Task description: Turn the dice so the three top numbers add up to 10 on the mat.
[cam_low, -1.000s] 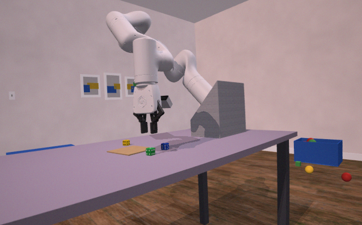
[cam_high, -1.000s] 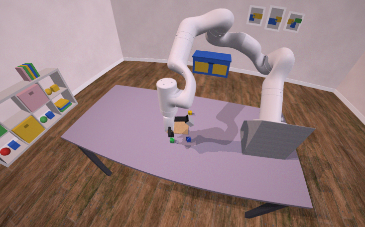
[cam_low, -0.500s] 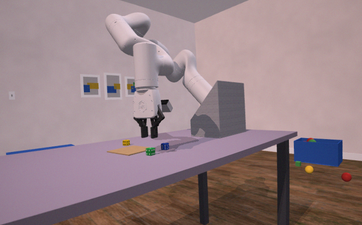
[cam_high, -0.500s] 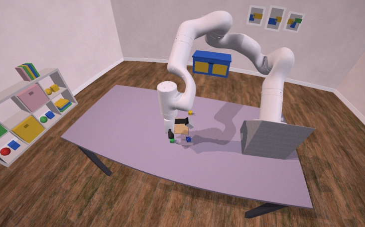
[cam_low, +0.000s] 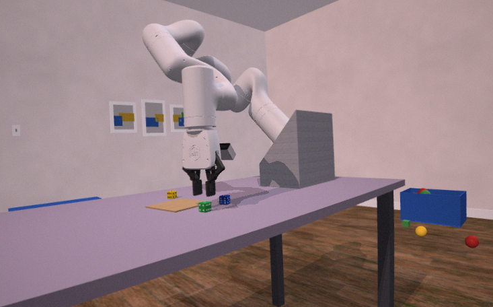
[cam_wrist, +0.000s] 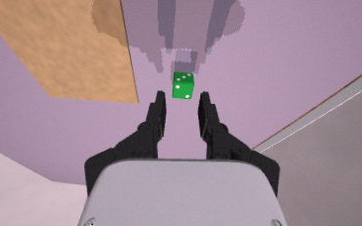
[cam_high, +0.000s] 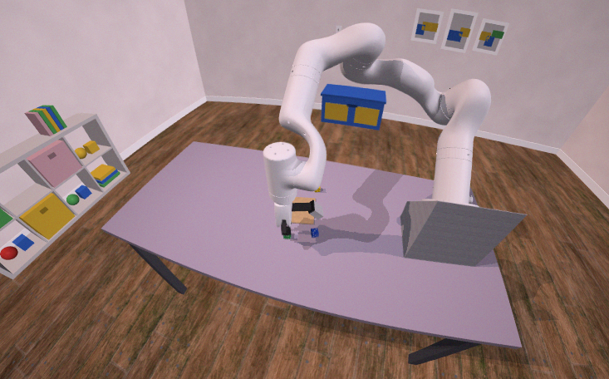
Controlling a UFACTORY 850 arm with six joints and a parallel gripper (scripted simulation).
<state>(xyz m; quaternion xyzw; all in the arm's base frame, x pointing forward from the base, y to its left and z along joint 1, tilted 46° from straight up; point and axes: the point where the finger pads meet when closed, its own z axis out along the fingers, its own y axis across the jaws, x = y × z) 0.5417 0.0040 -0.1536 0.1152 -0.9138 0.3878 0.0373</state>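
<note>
Right now my hand is 5 cm above the green die. The rest, counted from my hand: blue die: 9 cm behind, 5 cm below, 3 cm to the right; tan mat: 14 cm to the right, 6 cm below; yellow die: 27 cm to the right, 6 cm behind, 5 cm below.
</note>
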